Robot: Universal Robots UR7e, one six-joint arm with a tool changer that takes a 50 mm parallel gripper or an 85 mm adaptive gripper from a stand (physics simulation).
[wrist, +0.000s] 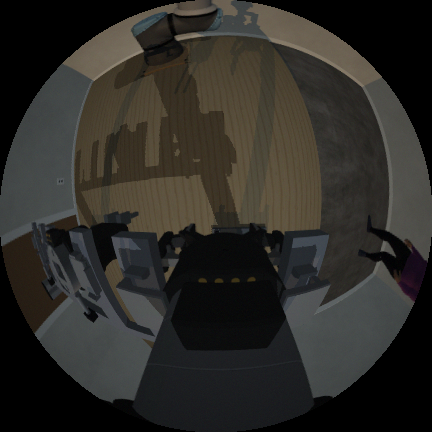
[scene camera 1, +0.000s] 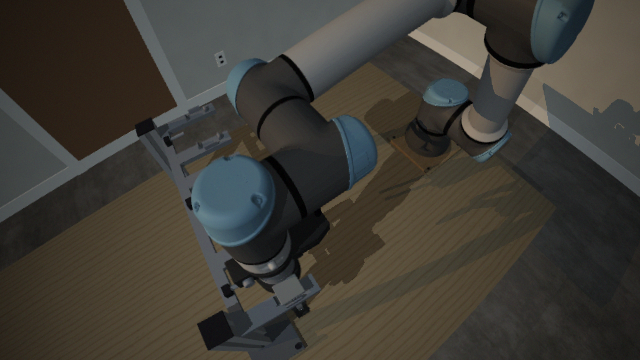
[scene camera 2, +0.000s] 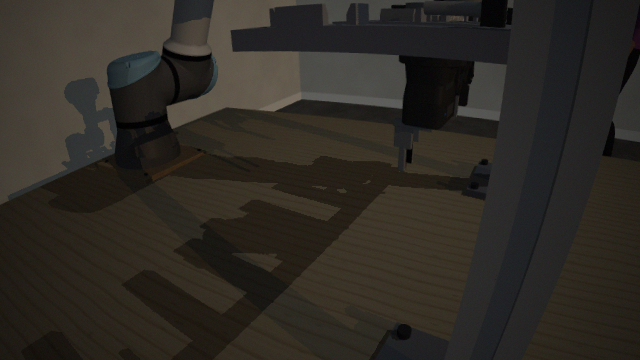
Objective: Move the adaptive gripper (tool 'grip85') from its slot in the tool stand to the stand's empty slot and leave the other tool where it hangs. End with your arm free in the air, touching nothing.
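Seen in the pictures: arm's base, origin of the base link: [wrist: 163,54] [scene camera 1: 426,138] [scene camera 2: 148,156].
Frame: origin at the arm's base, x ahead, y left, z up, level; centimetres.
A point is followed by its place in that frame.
Note:
The adaptive gripper [wrist: 220,234] is mounted on my wrist, pointing down, with its fingers spread open and no object between them. It is at the near-end slot of the tool stand [scene camera 1: 175,165] @(x 71.3, y -2.0, z 26.9 cm) [scene camera 2: 370,42] @(x 68.3, y -16.3, z 26.2 cm), between two slot arms [wrist: 137,240] @(x 56.0, y 20.9, z 26.9 cm) [wrist: 306,240] @(x 55.1, y 30.6, z 26.9 cm). Its pale side plate [scene camera 1: 289,291] @(x 59.1, y 31.2, z 29.0 cm) overlaps the near-end slot arm [scene camera 1: 256,316] @(x 65.2, y 32.2, z 26.9 cm); whether they touch is unclear. The other tool [scene camera 2: 430,95] @(x 63.0, y 4.9, z 19.3 cm) hangs in the middle slot, its pale fingers [scene camera 2: 401,157] [wrist: 120,217] down; the arm hides it in scene camera 1. The far-end slot arms [scene camera 1: 190,117] @(x 65.7, y -14.6, z 26.9 cm) [scene camera 1: 202,149] @(x 65.0, y -3.4, z 26.9 cm) hold no tool.
The stand's upright post [scene camera 2: 525,175] @(x 75.2, y -14.7, z 21.2 cm) and dark end caps [scene camera 1: 145,126] @(x 75.4, y -13.3, z 30.3 cm) [scene camera 1: 216,330] @(x 70.5, y 32.4, z 30.3 cm) are solid edges near the slots. The robot base [scene camera 1: 429,137] @(x 4.7, y 4.1, z 7.2 cm) [scene camera 2: 147,145] @(x 6.4, y -2.2, z 4.6 cm) [wrist: 162,52] @(x 6.1, y 2.8, z 5.1 cm) is bolted on the wooden table [scene camera 1: 450,225] @(x 12.4, y 28.4, z -1.3 cm). A person [wrist: 400,257] shows at the right of the wrist view.

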